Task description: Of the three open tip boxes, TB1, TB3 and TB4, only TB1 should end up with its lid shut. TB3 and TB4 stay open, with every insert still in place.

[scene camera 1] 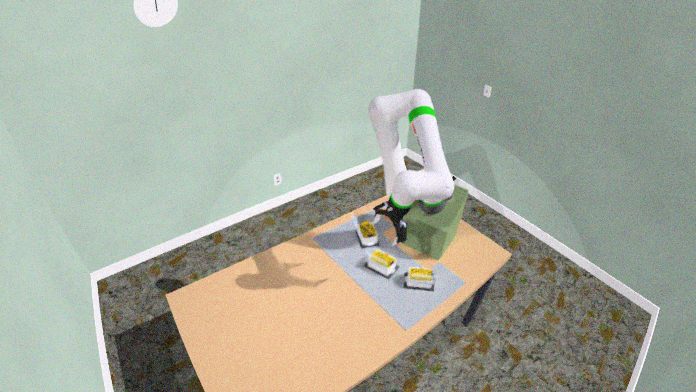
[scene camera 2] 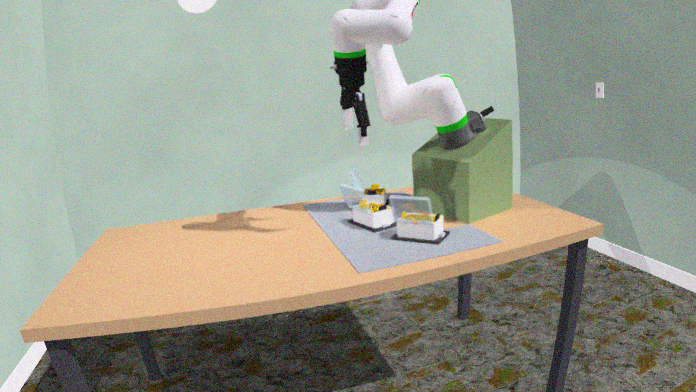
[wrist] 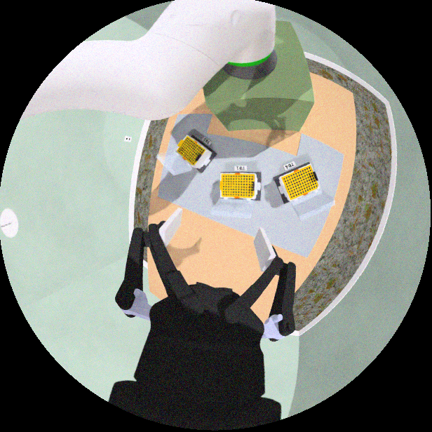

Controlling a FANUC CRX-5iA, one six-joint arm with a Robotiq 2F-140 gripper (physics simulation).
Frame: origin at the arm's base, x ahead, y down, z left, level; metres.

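Seen in the pictures: gripper, fingertip midpoint: (scene camera 1: 385, 232) (scene camera 2: 355, 136); arm's base, origin of the base link: (scene camera 1: 432, 202) (scene camera 2: 458, 138).
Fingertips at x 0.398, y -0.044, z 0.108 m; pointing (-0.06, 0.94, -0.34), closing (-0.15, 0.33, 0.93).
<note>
Offsets run from my fingertips to a thing's top centre. "*": to the spot under its first point. Level surfaces: height alone.
Three white boxes with yellow inserts stand on dark bases with clear lids raised. TB4 {* dx -0.097, dy +0.195, dz +0.191 m} (scene camera 1: 420, 279) (scene camera 2: 419, 229) (wrist: 299, 183) is right in the wrist view; its lid {* dx -0.108, dy +0.181, dz +0.206 m} (scene camera 2: 411, 204) (wrist: 313, 205) is open. The middle box {* dx +0.008, dy +0.193, dz +0.015 m} (scene camera 1: 381, 264) (scene camera 2: 372, 217) (wrist: 239, 185), apparently labelled TB1, has its lid (scene camera 2: 351, 195) (wrist: 232, 208) open. The third box {dx -0.105, dy +0.231, dz -0.278 m} (scene camera 1: 367, 234) (scene camera 2: 375, 194) (wrist: 194, 151), apparently TB3, is nearest the wall, its lid (scene camera 2: 355, 177) (wrist: 170, 163) open. Small labels are hard to read. My gripper (scene camera 1: 386, 230) (scene camera 2: 356, 131) (wrist: 219, 225) is open and empty, well above the boxes.
The boxes stand on a grey-blue mat {dy +0.306 m} (scene camera 1: 405, 312) (scene camera 2: 370, 260) (wrist: 300, 242) on the wooden table {dy +0.309 m} (scene camera 1: 280, 335) (scene camera 2: 200, 272) (wrist: 335, 100). The green pedestal (scene camera 1: 435, 237) (scene camera 2: 490, 172) (wrist: 280, 92) carries the arm beside the mat. A wall rises behind the table.
</note>
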